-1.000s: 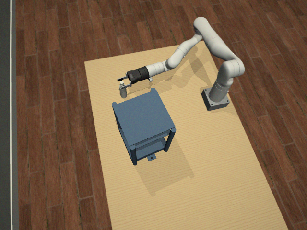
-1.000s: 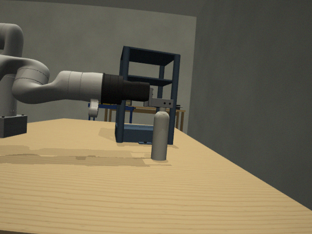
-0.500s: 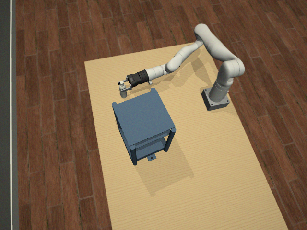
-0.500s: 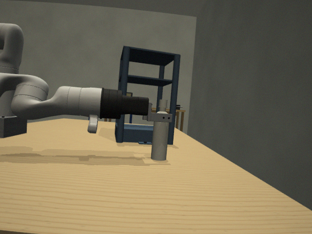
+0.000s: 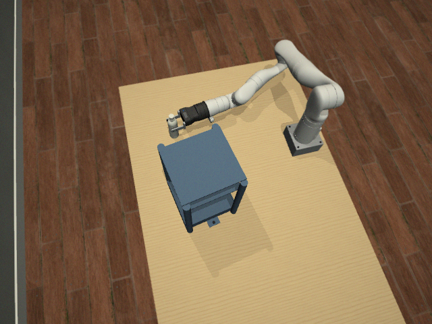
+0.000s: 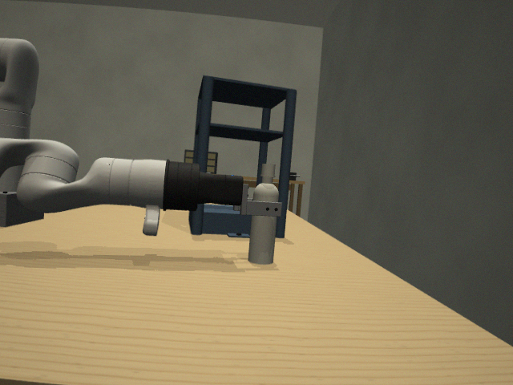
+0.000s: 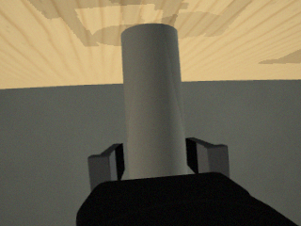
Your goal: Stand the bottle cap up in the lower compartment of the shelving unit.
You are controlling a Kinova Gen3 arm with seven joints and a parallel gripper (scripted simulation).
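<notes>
Now: hand 1 cm below the pale bottle. From my hand the other things lie so: blue shelving unit: 33 cm to the left, 9 cm above, 7 cm behind.
</notes>
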